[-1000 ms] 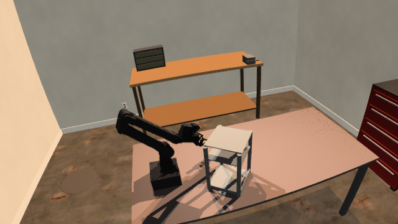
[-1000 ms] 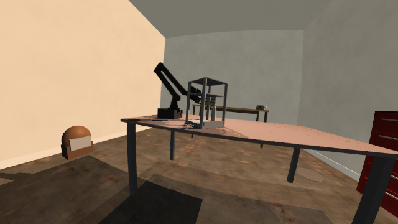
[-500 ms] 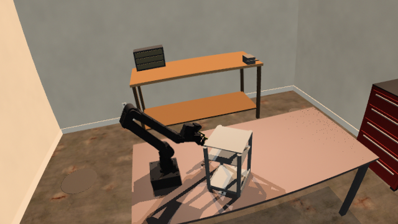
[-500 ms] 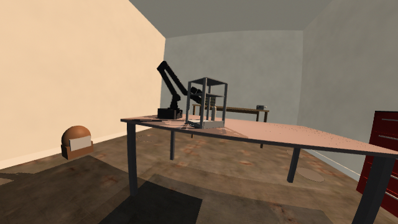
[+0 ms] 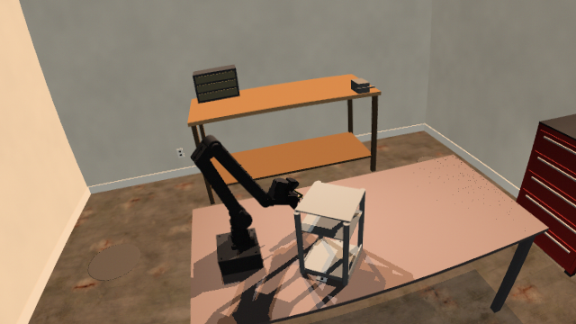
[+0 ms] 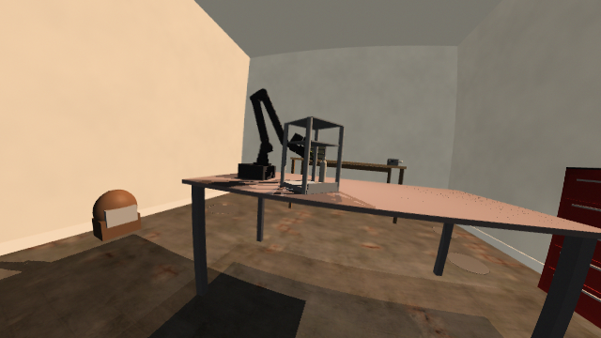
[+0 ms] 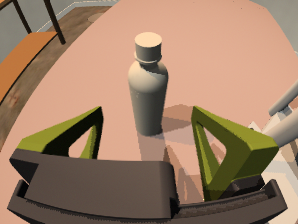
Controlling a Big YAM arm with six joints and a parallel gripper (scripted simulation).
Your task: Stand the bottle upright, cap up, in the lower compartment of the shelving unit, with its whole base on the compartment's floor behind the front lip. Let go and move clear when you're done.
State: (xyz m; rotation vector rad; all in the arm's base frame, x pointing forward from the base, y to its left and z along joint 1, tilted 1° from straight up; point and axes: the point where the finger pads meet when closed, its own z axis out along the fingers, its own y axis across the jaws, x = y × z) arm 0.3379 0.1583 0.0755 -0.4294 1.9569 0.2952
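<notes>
Now: the pale bottle 60 mm ahead of my hand, 40 mm below it and 30 mm to the left of it. From my hand the other things lie so: shelving unit: 290 mm to the right, 70 mm ahead, 10 mm above.
</notes>
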